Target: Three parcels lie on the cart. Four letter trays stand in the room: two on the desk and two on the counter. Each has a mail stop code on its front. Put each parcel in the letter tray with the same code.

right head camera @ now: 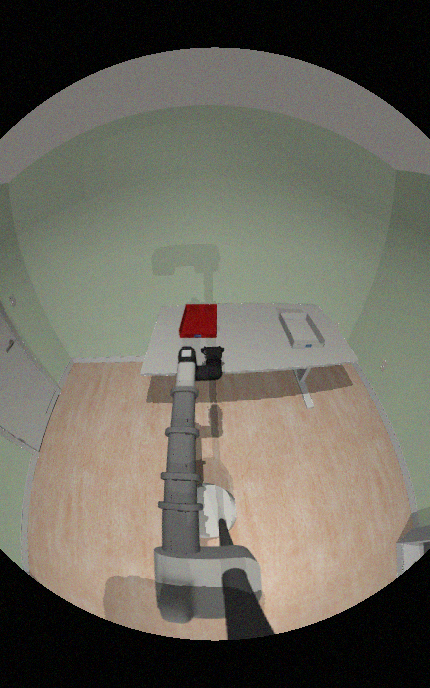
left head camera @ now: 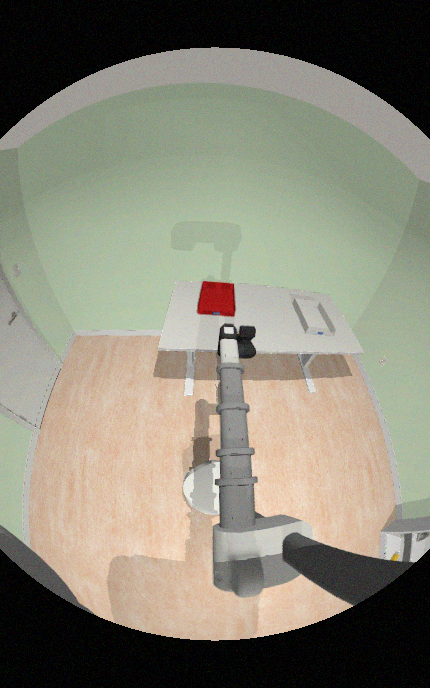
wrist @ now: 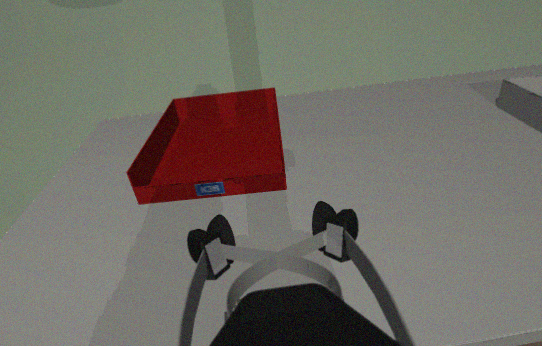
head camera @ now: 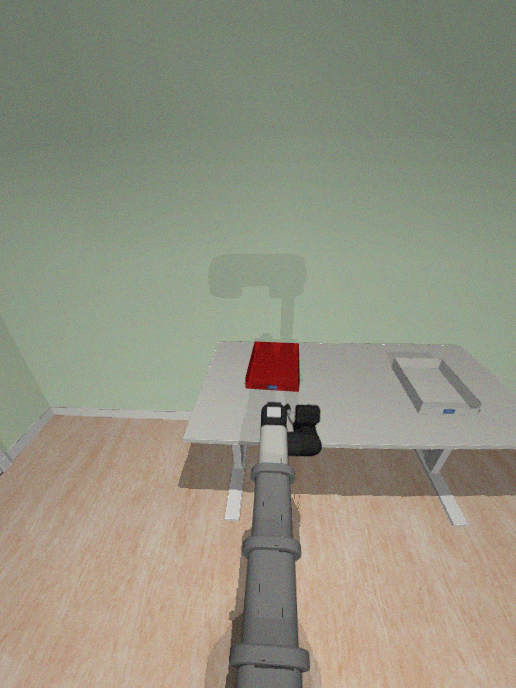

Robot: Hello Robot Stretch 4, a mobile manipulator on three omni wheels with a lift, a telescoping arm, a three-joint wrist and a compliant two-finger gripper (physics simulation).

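Places are measured from the robot's base along level axes (x ahead, y right, z down), in millimetres.
Pixels of known places: gripper, between the fingertips: (left head camera: 235,327) (wrist: 272,227); robot's base, origin of its link: (right head camera: 206,509) (left head camera: 212,486).
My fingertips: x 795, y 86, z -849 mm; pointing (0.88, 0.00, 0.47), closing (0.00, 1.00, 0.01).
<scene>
Ahead of a thing's pixels: the offset from my fingertips to its top centre. "spot": to the spot under its first point. Level surfaces: height alone.
A red letter tray @[dx +448, dy -84, dz +92 mm] (head camera: 274,364) (left head camera: 216,298) (right head camera: 200,320) (wrist: 225,145) stands at the left on the desk @[dz +157 mm] (head camera: 344,411) (left head camera: 273,329) (right head camera: 253,345) (wrist: 400,200). Its blue front label shows in the wrist view; the code seems to start with K, but the rest is blurred. A light grey letter tray @[dx +309, dy +674, dz +92 mm] (head camera: 430,383) (left head camera: 311,314) (right head camera: 300,329) (wrist: 522,102) stands at the right on the desk; its code is too small to read. My gripper (wrist: 272,227) is open and empty, in front of the red tray and above the desk. Its fingers are hidden in the head camera view. I see no parcel.
My arm (head camera: 272,555) (left head camera: 233,431) (right head camera: 181,446) reaches out over the floor to the desk. A wall stands right behind the desk. A door @[spot: dx -175, dy -1882, dz +335 mm] (left head camera: 20,365) (right head camera: 20,395) is at the left. A grey-topped unit (left head camera: 408,525) (right head camera: 423,530) partly shows at the lower right.
</scene>
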